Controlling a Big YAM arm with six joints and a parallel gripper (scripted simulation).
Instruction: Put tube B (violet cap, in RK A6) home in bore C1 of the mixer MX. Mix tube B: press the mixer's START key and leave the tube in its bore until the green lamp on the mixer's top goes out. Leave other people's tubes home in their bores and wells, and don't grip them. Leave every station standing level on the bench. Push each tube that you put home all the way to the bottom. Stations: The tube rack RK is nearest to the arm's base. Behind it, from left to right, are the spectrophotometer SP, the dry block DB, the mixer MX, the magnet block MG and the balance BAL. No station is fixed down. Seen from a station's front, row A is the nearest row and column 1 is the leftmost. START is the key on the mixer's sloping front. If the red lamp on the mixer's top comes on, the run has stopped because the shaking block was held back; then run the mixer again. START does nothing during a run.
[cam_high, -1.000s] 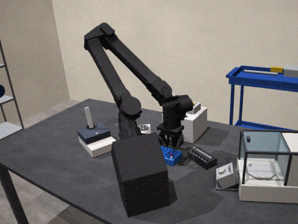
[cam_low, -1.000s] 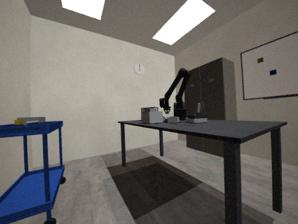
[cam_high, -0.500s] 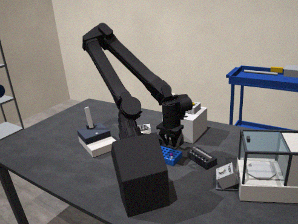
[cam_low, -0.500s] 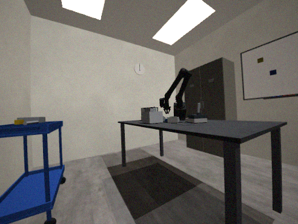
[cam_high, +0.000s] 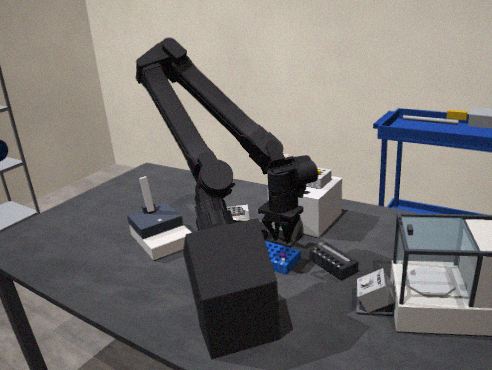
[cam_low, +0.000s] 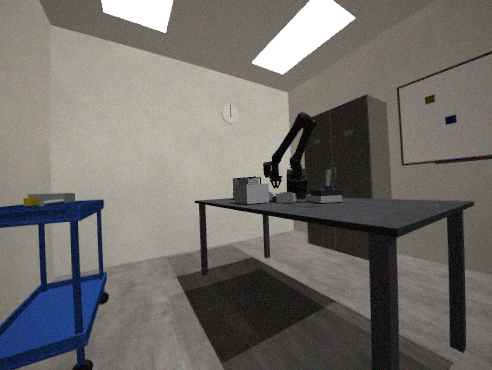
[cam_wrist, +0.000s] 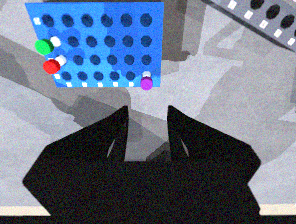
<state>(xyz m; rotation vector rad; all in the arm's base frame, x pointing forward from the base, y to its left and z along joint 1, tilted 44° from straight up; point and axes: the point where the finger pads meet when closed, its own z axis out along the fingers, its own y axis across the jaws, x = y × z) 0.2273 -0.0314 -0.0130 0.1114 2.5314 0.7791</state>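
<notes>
Right now the tube B is 8 cm below my hand. The rest, counted from my hand: blue rack RK (9 cm below, 5 cm to the left, 3 cm ahead); then dry block DB (26 cm to the left, 9 cm ahead, 7 cm below); then dark magnet block MG (11 cm to the right, 9 cm ahead, 8 cm below).
</notes>
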